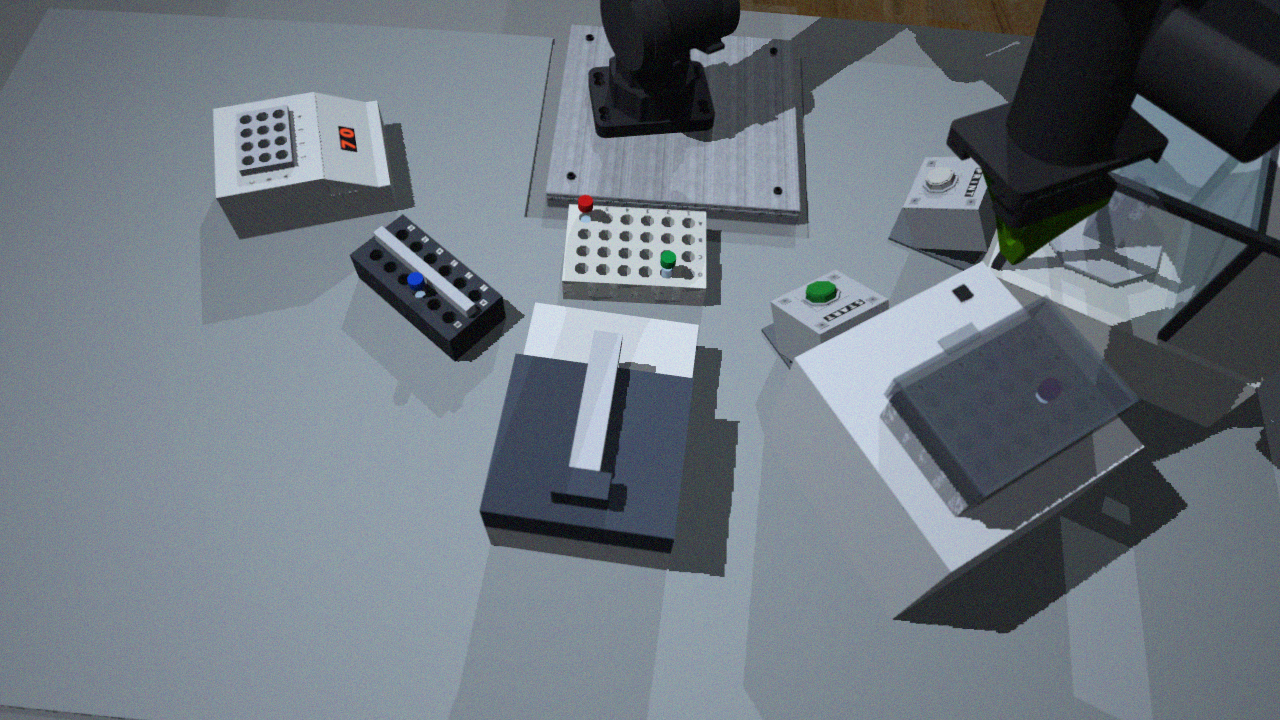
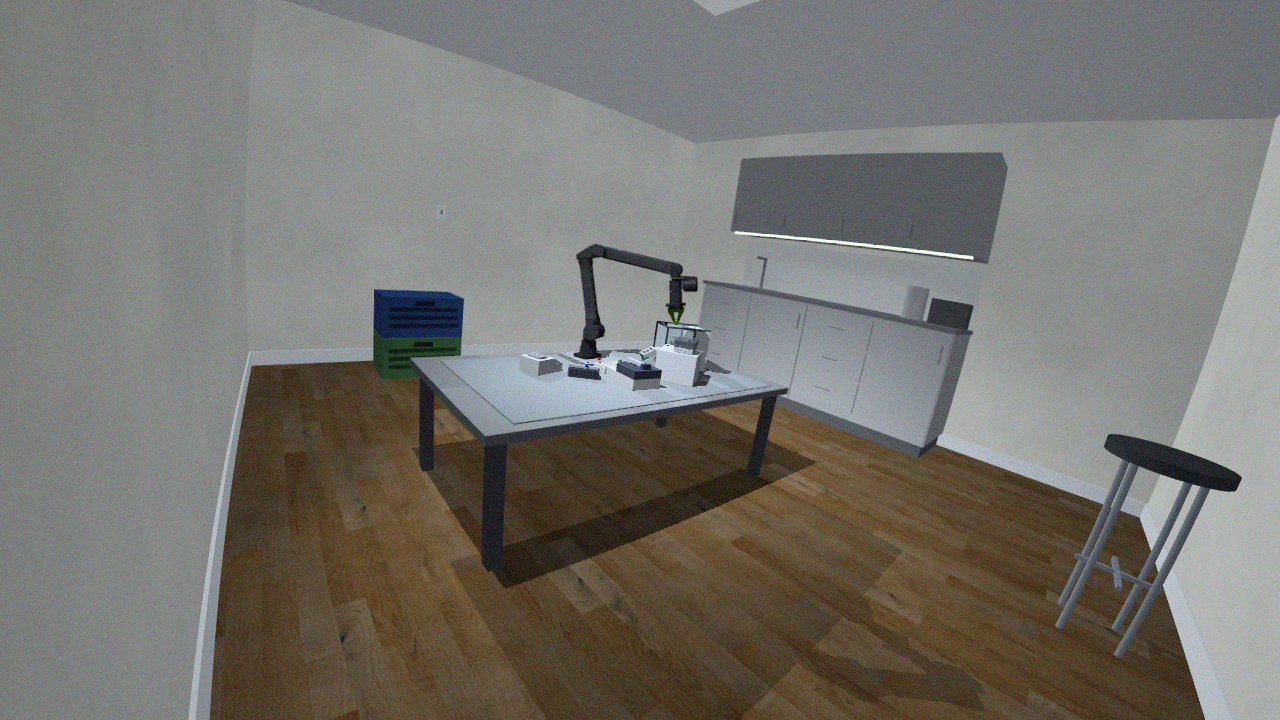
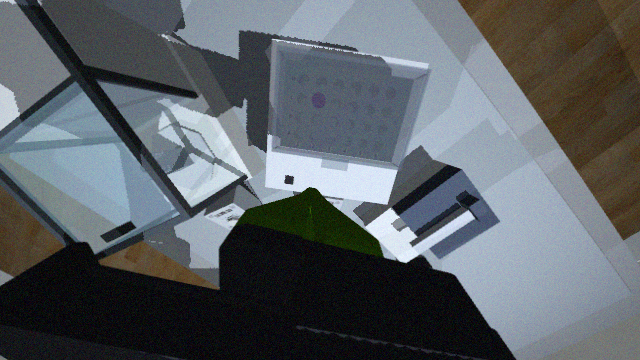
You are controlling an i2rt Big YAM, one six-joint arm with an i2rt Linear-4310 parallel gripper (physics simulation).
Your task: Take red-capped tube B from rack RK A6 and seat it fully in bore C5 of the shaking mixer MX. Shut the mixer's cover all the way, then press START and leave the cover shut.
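Places are measured from the arm's base along level axes (x ahead, y left, z up), in metres.
Pixels of known places: gripper, between the fingertips: (image 1: 1009, 257) (image 2: 676, 325) (image 3: 310, 194); arm's base, origin of its link: (image 1: 650, 104) (image 2: 587, 356).
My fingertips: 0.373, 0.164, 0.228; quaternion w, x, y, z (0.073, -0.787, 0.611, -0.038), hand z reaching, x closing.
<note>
For each thing: its top centre in the pictures, then the offset to it from my fingertips, as dx, dy, dz. "spot": a spot on its surface instead.
- Red-capped tube B, centre of its top: (image 1: 585, 200) -0.223, -0.247, -0.189
- white rack RK, centre of its top: (image 1: 636, 245) (image 2: 610, 364) -0.187, -0.205, -0.214
- white mixer MX, centre of its top: (image 1: 956, 315) (image 3: 333, 177) (image 2: 673, 336) +0.008, -0.018, -0.054
- green START button, centre of its top: (image 1: 824, 287) -0.096, -0.061, -0.169
- green-capped tube, centre of its top: (image 1: 668, 256) -0.154, -0.182, -0.189
- dark-lidded box, centre of its top: (image 1: 598, 386) (image 3: 440, 237) (image 2: 635, 359) -0.011, -0.260, -0.142
- black rack, a spot on its surface: (image 1: 456, 344) spot: -0.106, -0.371, -0.221
- 70 display unit, centre of its top: (image 1: 294, 131) (image 2: 542, 354) -0.321, -0.505, -0.174
- white-button box, a spot on its surface: (image 1: 939, 179) spot: -0.203, +0.077, -0.174
- black-framed glass enclosure, centre of its top: (image 1: 1184, 116) (image 3: 69, 191) (image 2: 675, 323) -0.126, +0.198, -0.021
Red-capped tube B (image 1: 585, 204) stands upright in the back left corner hole of white rack RK (image 1: 608, 291). The white mixer MX (image 1: 859, 367) (image 2: 678, 367) (image 3: 360, 185) has its clear, smoky cover (image 1: 1011, 402) (image 3: 345, 120) down over the bore block; whether it is fully shut is hard to tell. A purple cap (image 1: 1049, 390) (image 3: 318, 100) shows through the cover. The green START button (image 1: 820, 291) is on a small box beside the mixer. My gripper (image 1: 1012, 259) (image 2: 676, 322) (image 3: 310, 194) is shut and empty, above the mixer's back edge, away from the rack.
A green-capped tube (image 1: 667, 259) stands in RK. A dark-lidded box (image 1: 537, 429) (image 3: 435, 205) with a raised handle, a black rack (image 1: 456, 344) with a blue-capped tube, a "70" display unit (image 1: 304, 170), a white-button box (image 1: 939, 179) and a black-framed glass enclosure (image 3: 139, 142) stand around.
</note>
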